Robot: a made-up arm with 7 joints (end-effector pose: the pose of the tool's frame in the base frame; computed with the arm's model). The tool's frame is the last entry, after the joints. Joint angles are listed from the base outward.
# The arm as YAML. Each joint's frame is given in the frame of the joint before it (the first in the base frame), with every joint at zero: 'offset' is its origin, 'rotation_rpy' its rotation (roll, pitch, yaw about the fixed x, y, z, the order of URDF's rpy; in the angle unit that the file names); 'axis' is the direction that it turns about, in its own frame. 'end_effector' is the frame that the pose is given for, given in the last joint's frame.
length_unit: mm
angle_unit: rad
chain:
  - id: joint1
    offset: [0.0, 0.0, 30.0]
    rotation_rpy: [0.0, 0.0, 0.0]
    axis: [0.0, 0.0, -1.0]
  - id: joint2
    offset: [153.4, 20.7, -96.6]
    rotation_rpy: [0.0, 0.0, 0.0]
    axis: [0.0, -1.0, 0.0]
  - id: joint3
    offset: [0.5, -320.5, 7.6]
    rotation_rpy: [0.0, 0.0, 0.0]
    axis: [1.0, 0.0, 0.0]
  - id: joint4
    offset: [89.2, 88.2, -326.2]
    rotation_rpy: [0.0, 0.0, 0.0]
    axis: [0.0, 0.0, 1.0]
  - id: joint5
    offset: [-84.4, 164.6, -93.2]
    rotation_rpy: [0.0, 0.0, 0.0]
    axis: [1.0, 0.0, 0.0]
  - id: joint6
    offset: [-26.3, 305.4, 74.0]
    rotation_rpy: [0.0, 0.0, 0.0]
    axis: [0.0, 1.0, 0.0]
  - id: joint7
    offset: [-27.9, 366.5, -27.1]
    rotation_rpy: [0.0, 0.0, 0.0]
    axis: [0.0, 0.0, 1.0]
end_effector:
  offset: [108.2, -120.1, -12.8]
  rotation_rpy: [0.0, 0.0, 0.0]
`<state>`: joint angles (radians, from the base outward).
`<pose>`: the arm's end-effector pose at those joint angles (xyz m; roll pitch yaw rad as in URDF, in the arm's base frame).
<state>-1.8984 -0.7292 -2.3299 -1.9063 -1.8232 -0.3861 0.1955</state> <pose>0.7741 1.0232 0.2988 2.4243 -0.7315 2.5601</pose>
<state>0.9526 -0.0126 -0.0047 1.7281 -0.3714 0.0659 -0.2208</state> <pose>-0.5517 0.1189 -0.6349 -0.3642 -0.0140 0.5459</pose>
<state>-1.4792 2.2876 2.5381 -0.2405 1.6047 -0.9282 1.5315</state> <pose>0.6073 0.2192 0.1338 -2.3196 -0.6076 0.8100</pose>
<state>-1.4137 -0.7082 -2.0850 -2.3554 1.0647 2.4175 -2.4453</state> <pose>0.0340 0.3623 -0.2837 -0.1551 -0.7015 -1.2719</pose>
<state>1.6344 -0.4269 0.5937 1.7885 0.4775 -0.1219 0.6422</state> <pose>-0.2614 0.4527 0.1105 0.2127 -1.0813 0.6557</pose>
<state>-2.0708 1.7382 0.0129 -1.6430 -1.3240 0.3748 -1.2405</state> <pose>-0.4609 0.8490 0.5501 -0.2906 0.5344 -0.7302</pose>
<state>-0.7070 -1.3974 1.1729 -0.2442 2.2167 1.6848 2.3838</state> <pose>0.3369 -0.4743 0.0546 -3.0062 -0.0085 -1.9276</pose>
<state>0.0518 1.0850 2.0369 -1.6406 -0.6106 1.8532 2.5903</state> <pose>0.2068 0.3174 1.0702 -2.3036 -0.6128 -0.2937</pose>
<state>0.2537 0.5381 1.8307 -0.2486 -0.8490 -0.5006 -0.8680</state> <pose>-0.1054 0.3453 0.6730 1.2063 0.2611 -0.9891</pose>
